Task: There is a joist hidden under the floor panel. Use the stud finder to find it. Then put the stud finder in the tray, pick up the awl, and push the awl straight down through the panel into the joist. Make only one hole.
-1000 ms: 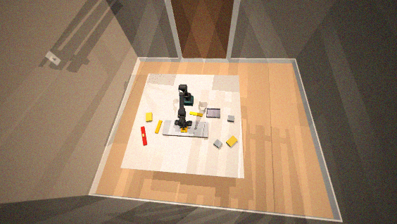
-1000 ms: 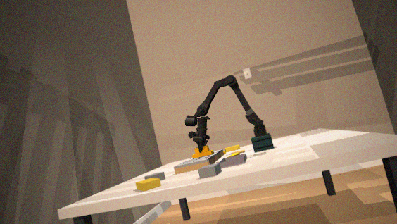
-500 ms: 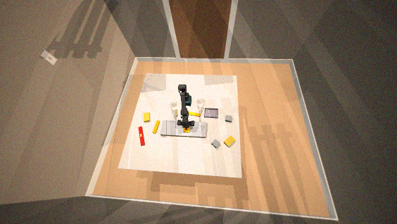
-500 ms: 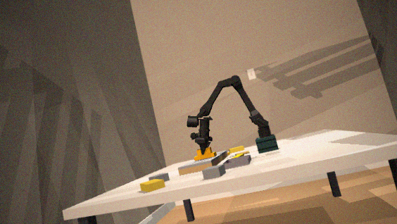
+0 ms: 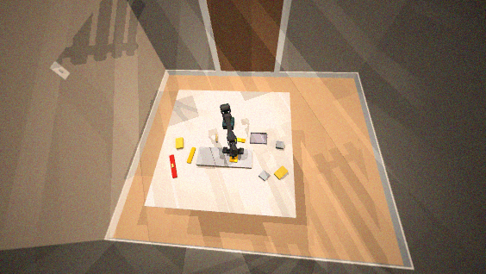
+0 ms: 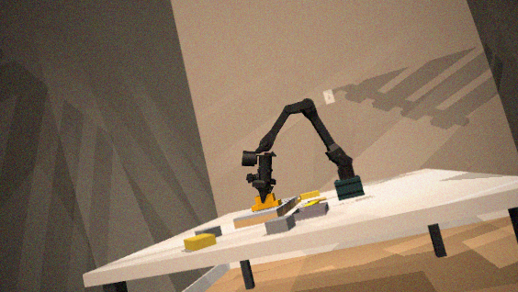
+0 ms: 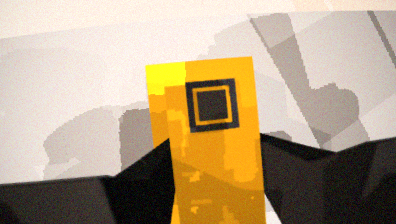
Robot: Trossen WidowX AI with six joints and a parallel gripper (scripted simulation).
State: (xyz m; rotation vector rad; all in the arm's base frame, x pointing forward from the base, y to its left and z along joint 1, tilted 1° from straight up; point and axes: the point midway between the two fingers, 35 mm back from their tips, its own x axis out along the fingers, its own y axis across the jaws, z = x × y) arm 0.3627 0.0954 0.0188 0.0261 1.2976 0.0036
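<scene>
The grey tray lies 220 mm behind my gripper tip, 220 mm to the left of it and 50 mm below it. Round my gripper tip: stud finder: 10 mm ahead, 20 mm above; red bar: 110 mm ahead, 580 mm to the right, 50 mm below; awl: 170 mm behind, 200 mm to the right, 60 mm below.
</scene>
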